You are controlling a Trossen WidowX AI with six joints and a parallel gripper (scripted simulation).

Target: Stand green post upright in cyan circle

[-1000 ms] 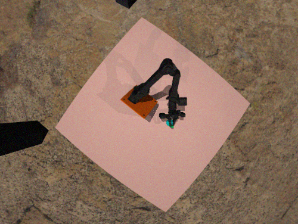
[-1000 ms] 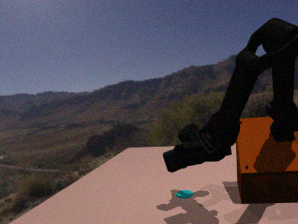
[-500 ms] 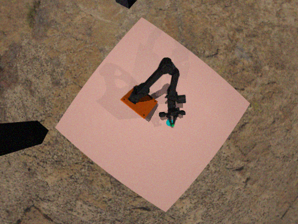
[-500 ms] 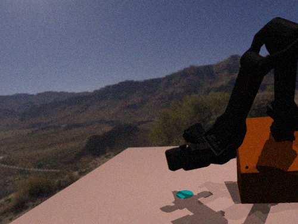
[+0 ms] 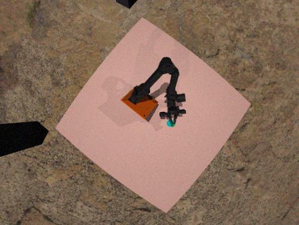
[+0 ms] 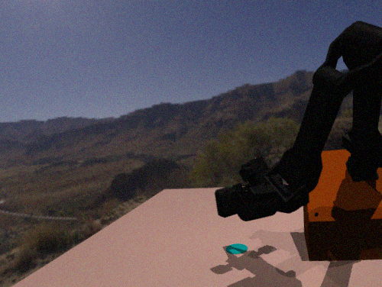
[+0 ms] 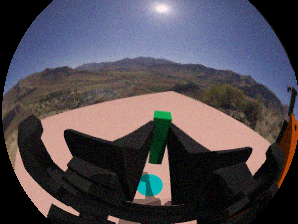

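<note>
Now: gripper tip 2 cm above the green post. Also, from my gripper tip: cyan circle: 16 cm below.
</note>
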